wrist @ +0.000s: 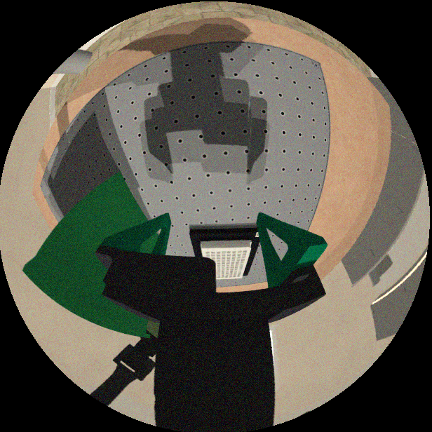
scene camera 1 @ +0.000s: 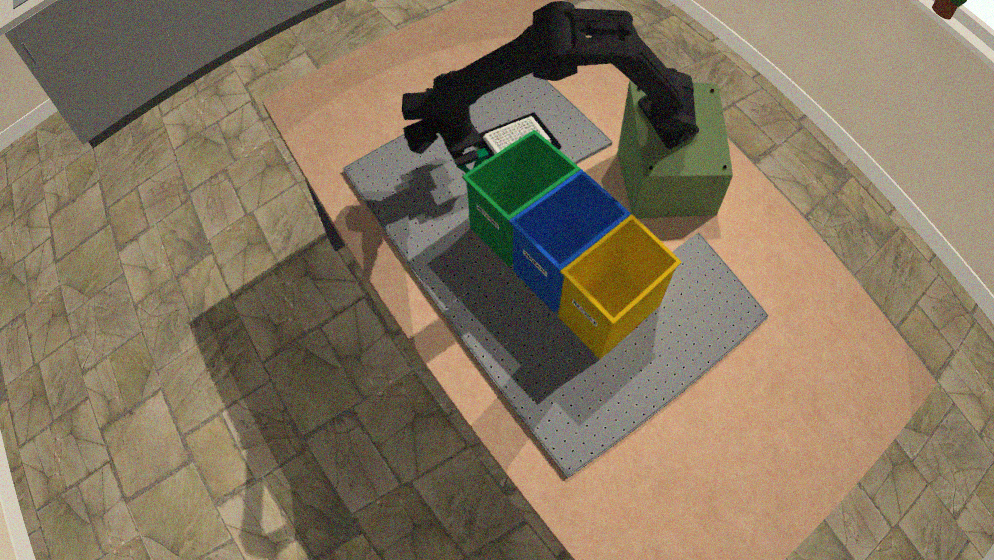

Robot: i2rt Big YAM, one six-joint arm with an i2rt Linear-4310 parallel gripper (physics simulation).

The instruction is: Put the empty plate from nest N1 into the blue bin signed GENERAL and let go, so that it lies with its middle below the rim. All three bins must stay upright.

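Places are measured from the arm's base along level axes (x back, y right, z up), in centimetres.
Pixels of known places: gripper, fingertip midpoint: [scene camera 1: 462, 158]; arm's base, link origin: [scene camera 1: 668, 117].
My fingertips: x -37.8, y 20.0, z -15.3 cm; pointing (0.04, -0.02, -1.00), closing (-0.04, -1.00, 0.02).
Note:
For each thing: its top centre in the pictures, then the offset to it from my fingertips. Level surfaces: height alone.
- white plate, top centre: [scene camera 1: 517, 136] dy +1.7, dx +14.2, dz -2.2 cm
- blue bin, top centre: [scene camera 1: 571, 216] dy -30.7, dx +6.9, dz +13.1 cm
- green bin, top centre: [scene camera 1: 522, 171] dy -17.8, dx +4.2, dz +13.1 cm
- yellow bin, top centre: [scene camera 1: 623, 266] dy -43.5, dx +9.7, dz +13.1 cm
- grey perforated board, surface height: dz -4.8 cm
The white plate [scene camera 1: 514, 134] [wrist: 226, 261] with a grid of wells lies flat in a black nest [wrist: 222, 233] behind the green bin. My gripper [scene camera 1: 478, 158] [wrist: 213, 217] is open and empty, its green fingers spread wide. It is low, close to the back left side of the green bin and near the left end of the nest. In the wrist view the plate shows between the two fingers, further off than the fingertips. The blue bin [scene camera 1: 536, 262] stands upright between the other two bins; its sign is too small to read. Its visible inside holds no plate.
The green bin [scene camera 1: 489, 224] [wrist: 90, 250] stands upright right beside the gripper, on the left in the wrist view. The yellow bin [scene camera 1: 580, 326] stands upright at the row's other end. All stand on a grey perforated board [scene camera 1: 702, 306] [wrist: 300, 150]. The arm's green base [scene camera 1: 678, 194] stands behind.

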